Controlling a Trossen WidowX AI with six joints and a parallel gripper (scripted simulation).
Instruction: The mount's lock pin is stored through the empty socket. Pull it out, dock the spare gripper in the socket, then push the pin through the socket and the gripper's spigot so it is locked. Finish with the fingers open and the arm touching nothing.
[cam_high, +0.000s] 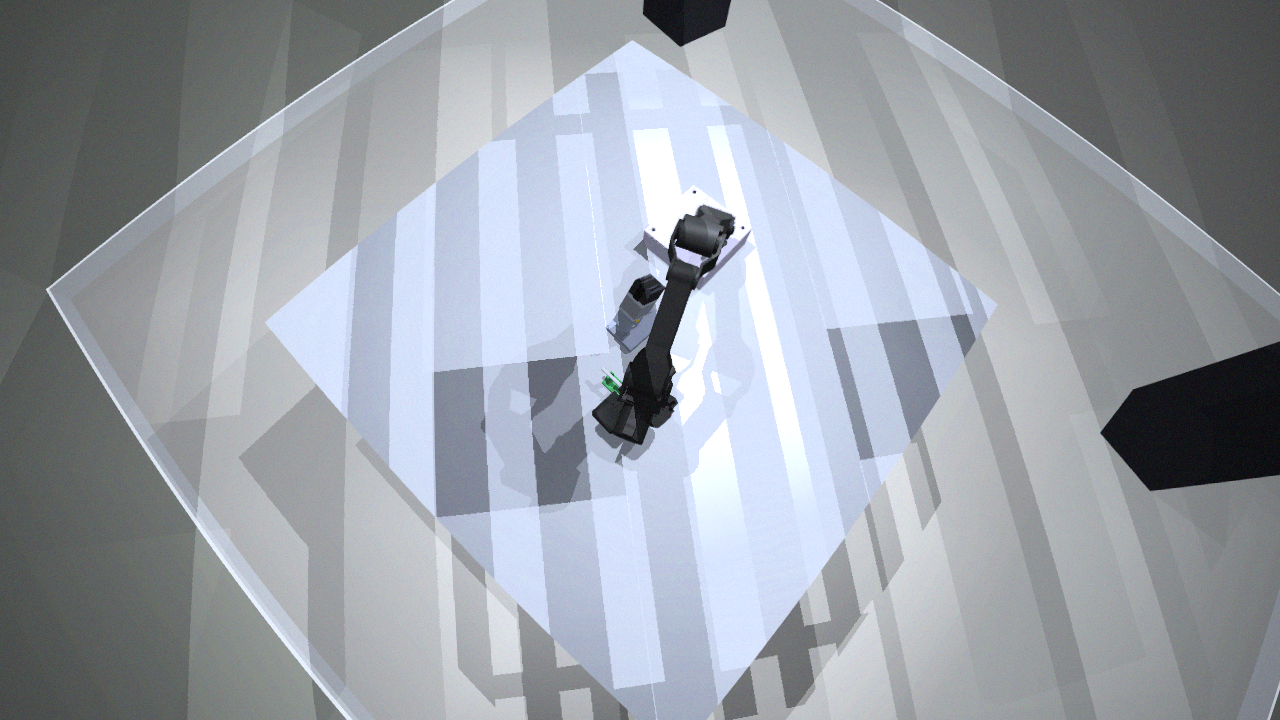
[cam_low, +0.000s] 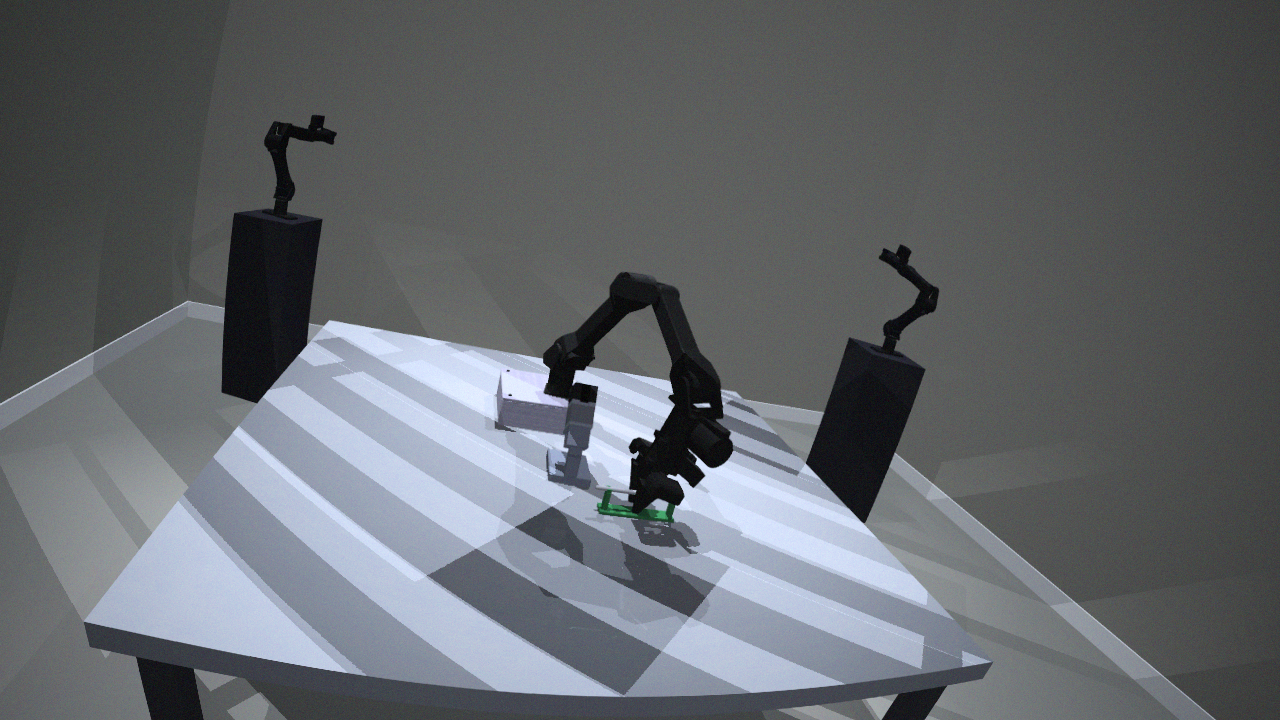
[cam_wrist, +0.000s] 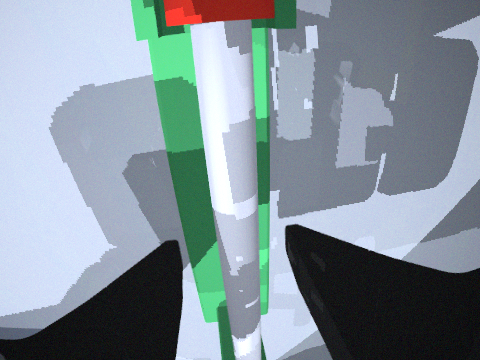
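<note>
The cradle is 1 cm to the left of my gripper tip and 1 cm above it. Round my gripper tip: spare gripper: 12 cm behind, 12 cm to the right, 11 cm above; socket: 11 cm behind, 12 cm to the right, 4 cm above.
</note>
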